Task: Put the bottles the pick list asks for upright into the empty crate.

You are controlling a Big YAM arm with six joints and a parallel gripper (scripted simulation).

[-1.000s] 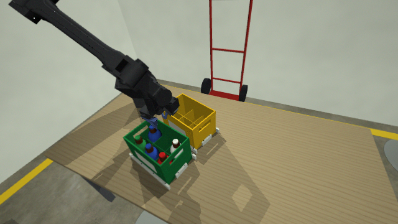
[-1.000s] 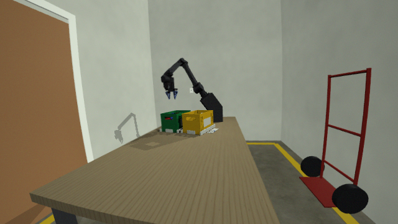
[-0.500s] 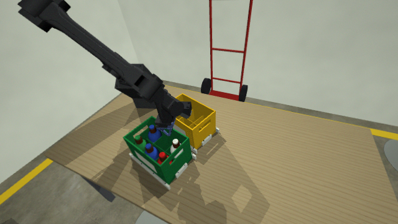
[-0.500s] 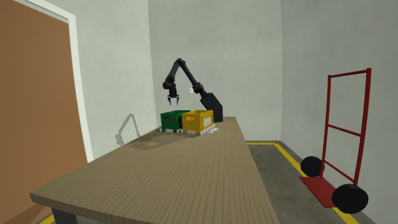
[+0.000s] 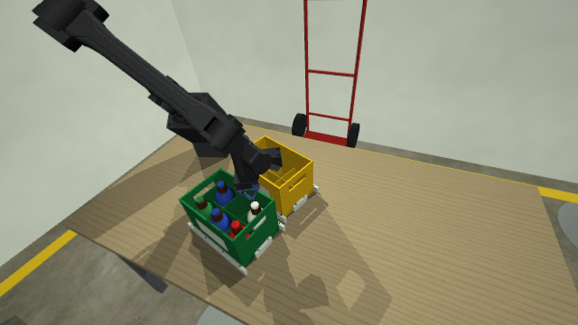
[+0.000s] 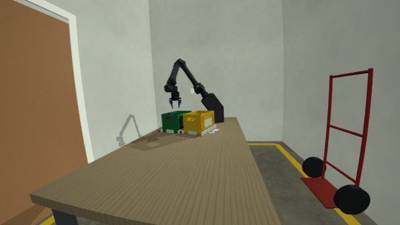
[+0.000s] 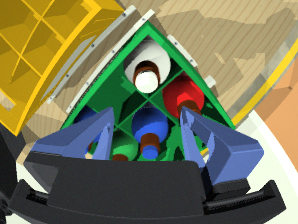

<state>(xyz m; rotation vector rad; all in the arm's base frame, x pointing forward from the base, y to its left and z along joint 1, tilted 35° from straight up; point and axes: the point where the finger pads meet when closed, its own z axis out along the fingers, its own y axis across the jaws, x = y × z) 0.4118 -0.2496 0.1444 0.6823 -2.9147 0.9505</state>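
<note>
Right now the white-labelled bottle is 14 cm below my hand. Round my hand: green crate: 15 cm below, 10 cm behind, 1 cm to the right; red-label bottle: 14 cm below, 8 cm to the right, 3 cm behind; green-label bottle: 20 cm behind, 14 cm below, 2 cm to the right.
</note>
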